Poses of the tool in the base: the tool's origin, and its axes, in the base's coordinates. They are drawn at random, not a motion.
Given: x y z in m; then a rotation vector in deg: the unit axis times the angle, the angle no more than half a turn.
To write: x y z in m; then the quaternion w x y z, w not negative. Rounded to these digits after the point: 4 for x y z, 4 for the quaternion.
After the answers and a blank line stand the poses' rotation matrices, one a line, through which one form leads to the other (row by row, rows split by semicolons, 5 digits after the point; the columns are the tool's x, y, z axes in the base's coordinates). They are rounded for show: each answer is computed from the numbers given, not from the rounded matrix.
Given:
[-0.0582 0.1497 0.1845 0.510 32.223 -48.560]
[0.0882 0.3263 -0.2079 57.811 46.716 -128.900]
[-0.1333 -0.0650 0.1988 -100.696 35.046 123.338]
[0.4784 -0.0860 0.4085 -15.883 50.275 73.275]
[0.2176 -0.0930 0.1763 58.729 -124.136 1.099]
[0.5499 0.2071 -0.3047 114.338 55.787 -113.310]
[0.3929 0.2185 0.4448 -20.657 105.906 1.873]
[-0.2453 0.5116 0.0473 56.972 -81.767 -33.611]
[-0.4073 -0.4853 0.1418 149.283 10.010 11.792]
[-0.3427 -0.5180 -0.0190 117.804 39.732 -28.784]
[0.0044 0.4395 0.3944 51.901 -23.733 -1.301]
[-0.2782 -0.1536 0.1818 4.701 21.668 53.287]
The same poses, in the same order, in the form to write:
[-0.0582 0.1497 0.1845 0.8734 0.0043 0.2692 -0.4057]
[0.0882 0.3263 -0.2079 0.2690 0.3742 0.3024 -0.8344]
[-0.1333 -0.0650 0.1988 0.1475 -0.6109 0.2126 0.7482]
[0.4784 -0.0860 0.4085 0.7054 -0.1247 0.3947 0.5753]
[0.2176 -0.0930 0.1763 0.3638 0.3983 -0.8420 0.0075]
[0.5499 0.2071 -0.3047 0.0840 0.6688 0.3263 -0.6627]
[0.3929 0.2185 0.4448 0.5884 -0.1548 0.7935 0.0140]
[-0.2453 0.5116 0.0473 0.6076 0.4303 -0.6175 -0.2538]
[-0.4073 -0.4853 0.1418 0.2581 0.9610 0.0644 0.0759]
[-0.3427 -0.5180 -0.0190 0.4414 0.8283 0.2794 -0.2024]
[0.0044 0.4395 0.3944 0.8785 0.4344 -0.1986 -0.0109]
[-0.2782 -0.1536 0.1818 0.8758 0.0393 0.1812 0.4456]

0.52579 0.71105 0.46685; -0.70646 0.67073 -0.22592; -0.47377 -0.21103 0.85499
-0.57524 0.67516 -0.46180; -0.22252 -0.67243 -0.70592; -0.78713 -0.30332 0.53705
-0.21013 -0.48051 -0.85144; -0.03901 -0.86607 0.49839; -0.97689 0.13794 0.16325
0.02635 -0.91016 0.41342; 0.71325 0.30689 0.63016; -0.70042 0.27827 0.65726
-0.41794 -0.67620 -0.60669; -0.66536 0.68254 -0.30239; 0.61857 0.27728 -0.73518
-0.09141 0.54774 -0.83164; 0.32512 -0.77296 -0.54482; -0.94124 -0.32019 -0.10742
-0.25974 -0.26215 0.92941; -0.22912 0.95169 0.20440; -0.93810 -0.15986 -0.30726
0.10851 -0.22293 -0.96878; -0.83981 0.50090 -0.20933; 0.53193 0.83630 -0.13287
0.98017 0.08466 0.17915; 0.16303 -0.85844 -0.48632; 0.11262 0.50588 -0.85522
0.76197 0.64151 -0.08867; 0.28416 -0.45422 -0.84436; -0.58194 0.61818 -0.52839
0.92084 -0.15346 -0.35847; -0.19173 0.62232 -0.75892; 0.33955 0.76757 0.54364
0.53721 -0.76629 0.35242; 0.79478 0.59978 0.09262; -0.28235 0.23034 0.93125

